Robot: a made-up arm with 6 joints.
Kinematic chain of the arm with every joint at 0, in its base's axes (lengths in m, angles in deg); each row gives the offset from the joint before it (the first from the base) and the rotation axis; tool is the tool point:
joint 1: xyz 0 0 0.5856 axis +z
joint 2: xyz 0 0 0 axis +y
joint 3: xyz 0 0 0.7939 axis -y
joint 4: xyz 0 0 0 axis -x
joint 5: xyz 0.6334 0 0 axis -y
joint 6: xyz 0 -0.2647 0 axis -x
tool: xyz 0 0 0
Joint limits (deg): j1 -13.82..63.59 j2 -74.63..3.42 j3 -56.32..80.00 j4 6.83..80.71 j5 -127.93..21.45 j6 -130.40..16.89
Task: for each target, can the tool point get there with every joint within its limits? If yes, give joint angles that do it. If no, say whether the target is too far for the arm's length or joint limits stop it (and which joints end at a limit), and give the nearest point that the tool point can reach.
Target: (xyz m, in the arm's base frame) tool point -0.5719 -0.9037 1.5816
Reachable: yes | joints 46.79 -49.67 67.91 40.29 -64.94 -105.44
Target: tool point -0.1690 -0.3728 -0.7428
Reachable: no: joint limits stop it (at a limit: joint 1, joint 2, joint 3, joint 4) | nearest point 0.3196 -0.3493 0.8469 | short by 1.663 m
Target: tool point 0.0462 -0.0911 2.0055
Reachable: yes | joints 6.69 -12.85 37.71 68.77 -73.88 -22.46
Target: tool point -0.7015 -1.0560 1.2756
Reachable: yes | joints 45.58 -68.25 63.47 25.91 3.53 -95.85
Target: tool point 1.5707 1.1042 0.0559
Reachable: no: too far | nearest point 0.4975 0.3497 0.9822 | short by 1.606 m
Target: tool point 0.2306 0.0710 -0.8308
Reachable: no: joint limits stop it (at a limit: joint 2, joint 3, joint 4) | nearest point 0.4524 0.1393 0.8469 | short by 1.694 m
